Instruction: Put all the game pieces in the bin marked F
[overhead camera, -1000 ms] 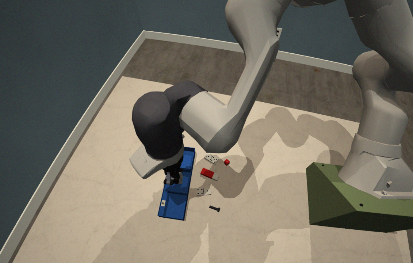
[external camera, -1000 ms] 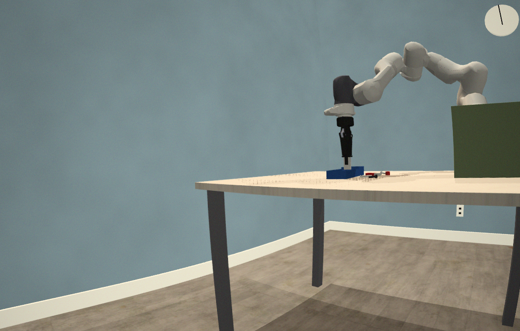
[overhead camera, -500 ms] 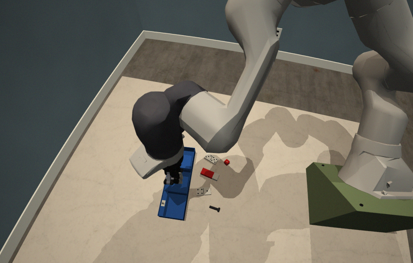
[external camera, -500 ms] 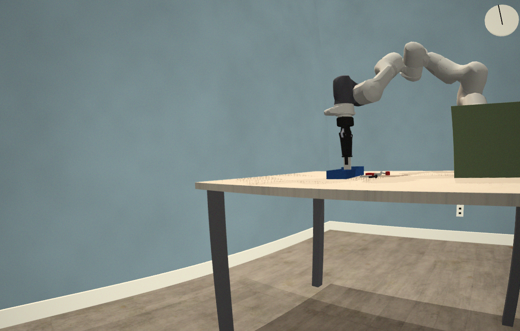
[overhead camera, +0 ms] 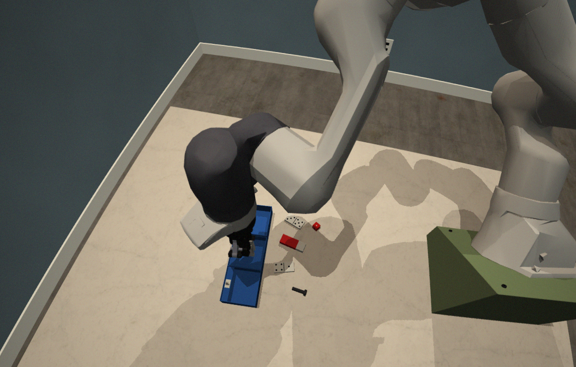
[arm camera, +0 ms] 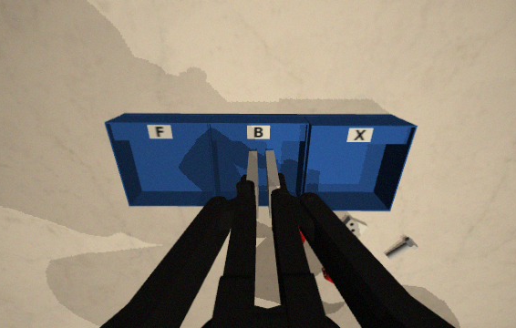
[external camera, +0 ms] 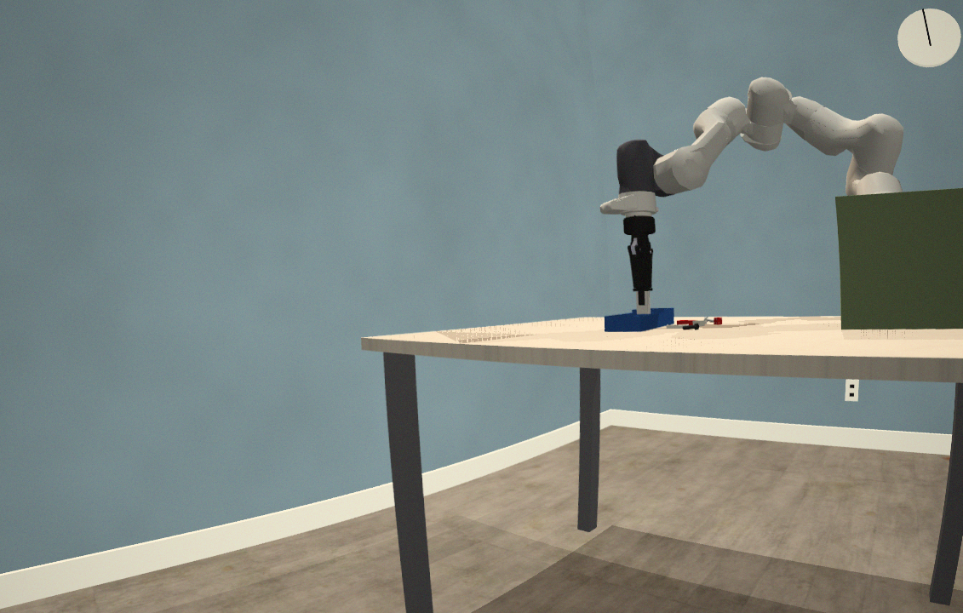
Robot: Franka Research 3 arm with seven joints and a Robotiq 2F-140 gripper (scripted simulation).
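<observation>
The blue three-part bin is 30 mm below my hand. Also, from my hand: red block (110 mm behind, 40 mm to the right, 40 mm below); then white domino (90 mm behind, 40 mm below, 20 mm to the left); then black bolt (140 mm behind, 70 mm to the left, 40 mm below).
</observation>
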